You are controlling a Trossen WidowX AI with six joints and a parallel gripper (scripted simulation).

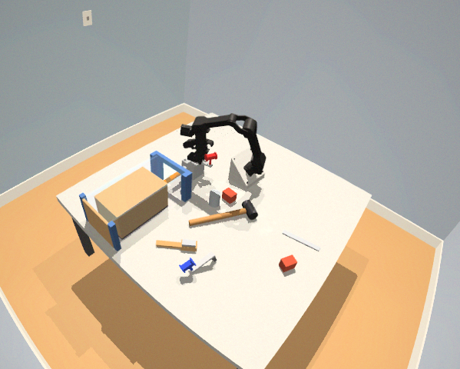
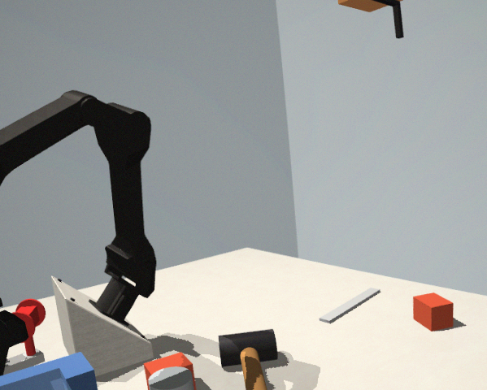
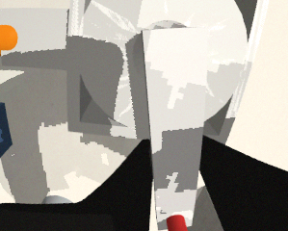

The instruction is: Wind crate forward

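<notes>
The grey crank bar is 10 mm to the left of my gripper tip and 20 mm above it. Also, from my gripper tip: grey winch (10 mm behind, 50 mm to the right, 60 mm below); blue frame (170 mm ahead, 60 mm to the right, 20 mm above); red knob (10 mm behind, 50 mm to the left, 50 mm above).
</notes>
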